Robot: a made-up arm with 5 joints.
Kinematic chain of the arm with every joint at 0, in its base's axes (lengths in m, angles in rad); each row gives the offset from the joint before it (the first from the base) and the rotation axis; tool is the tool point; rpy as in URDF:
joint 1: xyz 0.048 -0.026 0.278 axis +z
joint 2: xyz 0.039 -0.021 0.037 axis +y
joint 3: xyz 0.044 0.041 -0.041 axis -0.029 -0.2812 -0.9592
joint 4: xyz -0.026 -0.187 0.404 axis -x
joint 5: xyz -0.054 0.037 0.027 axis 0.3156 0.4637 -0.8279
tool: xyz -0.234 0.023 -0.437 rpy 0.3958 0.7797 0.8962
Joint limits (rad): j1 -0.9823..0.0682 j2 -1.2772..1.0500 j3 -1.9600..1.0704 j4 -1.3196..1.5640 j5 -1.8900..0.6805
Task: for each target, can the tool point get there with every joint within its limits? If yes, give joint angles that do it. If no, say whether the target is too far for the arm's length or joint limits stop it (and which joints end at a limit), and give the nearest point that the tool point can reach.
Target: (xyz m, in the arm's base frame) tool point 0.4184 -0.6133 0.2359
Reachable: yes | joints -0.1960 0.7508 -0.3612 0.9179 -1.3016
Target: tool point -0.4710 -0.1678 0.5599
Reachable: yes | joints -0.6155 0.1945 0.6673 0.8976 -0.8343
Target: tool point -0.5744 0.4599 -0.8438
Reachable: no: too far | nearest point -0.3119 0.2550 -0.2588 | short by 0.673 m
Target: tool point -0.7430 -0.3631 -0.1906
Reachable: no: joint limits stop it (at a limit: joint 2, joint 4) | nearest point -0.5399 -0.2765 -0.0590 | short by 0.257 m
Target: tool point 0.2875 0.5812 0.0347
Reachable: no: joint limits stop it (at a limit: joint 1, joint 3, joint 5) | nearest point 0.3309 0.5068 -0.0097 | short by 0.097 m
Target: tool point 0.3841 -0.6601 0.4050
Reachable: yes | joints -0.4085 0.1606 -0.8323 0.9561 -0.8386
